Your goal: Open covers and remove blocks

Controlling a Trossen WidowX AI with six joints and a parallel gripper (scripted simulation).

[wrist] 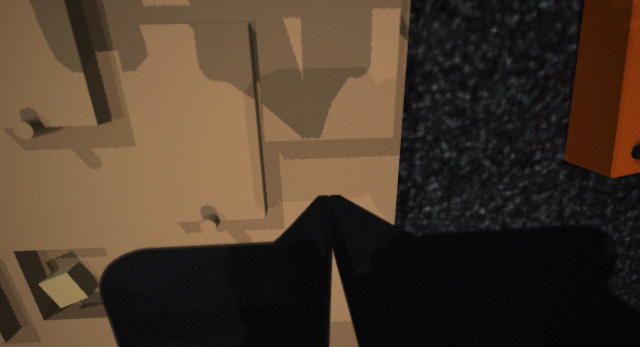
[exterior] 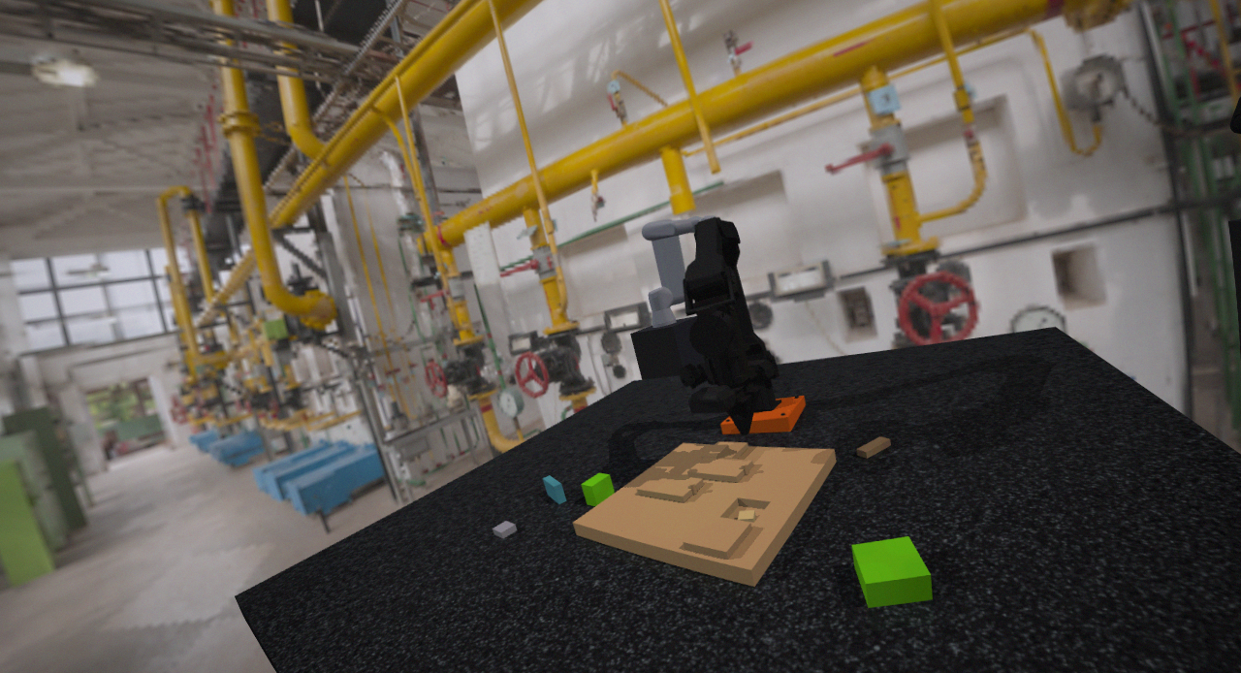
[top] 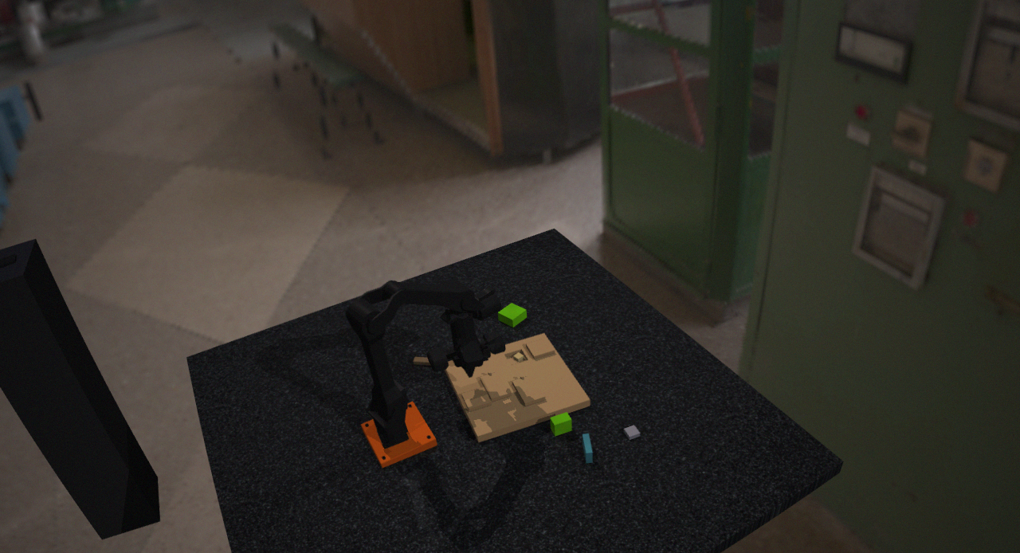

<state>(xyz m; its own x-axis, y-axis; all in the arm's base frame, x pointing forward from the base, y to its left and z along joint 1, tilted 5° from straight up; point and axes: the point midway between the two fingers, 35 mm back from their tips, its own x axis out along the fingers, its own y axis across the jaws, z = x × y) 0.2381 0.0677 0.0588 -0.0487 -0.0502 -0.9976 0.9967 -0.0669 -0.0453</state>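
Now: the tan puzzle board 11 cm ahead of my gripper tip, 1 cm to the right of it and 4 cm below it. The rest, counted from my gripper tip: teal block (16 cm ahead, 32 cm to the right, 5 cm below); small green cube (14 cm ahead, 22 cm to the right, 4 cm below); large green block (22 cm ahead, 24 cm to the left, 5 cm below).
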